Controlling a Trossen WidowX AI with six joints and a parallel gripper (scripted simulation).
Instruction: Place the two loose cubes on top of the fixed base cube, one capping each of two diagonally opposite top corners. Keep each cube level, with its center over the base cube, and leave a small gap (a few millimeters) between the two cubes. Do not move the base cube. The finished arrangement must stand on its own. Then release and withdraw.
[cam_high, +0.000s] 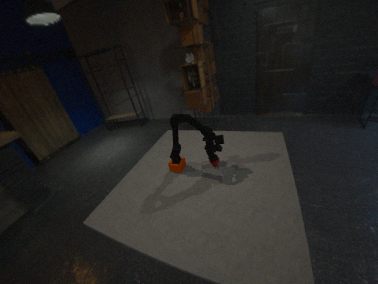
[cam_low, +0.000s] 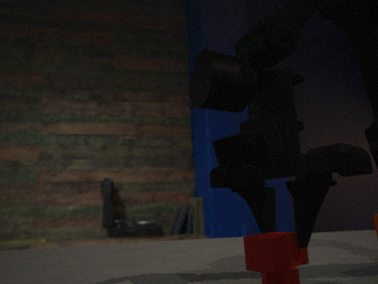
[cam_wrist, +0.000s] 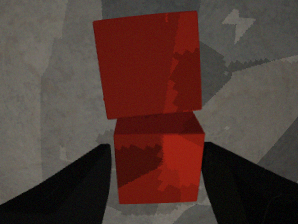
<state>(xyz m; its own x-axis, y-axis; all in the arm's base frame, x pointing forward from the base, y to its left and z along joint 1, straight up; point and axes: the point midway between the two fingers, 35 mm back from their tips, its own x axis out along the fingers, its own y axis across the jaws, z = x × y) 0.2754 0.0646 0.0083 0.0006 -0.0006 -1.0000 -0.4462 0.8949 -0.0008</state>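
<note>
Now: gripper tip 3 cm short of the red cube and 2 cm to the right of it.
</note>
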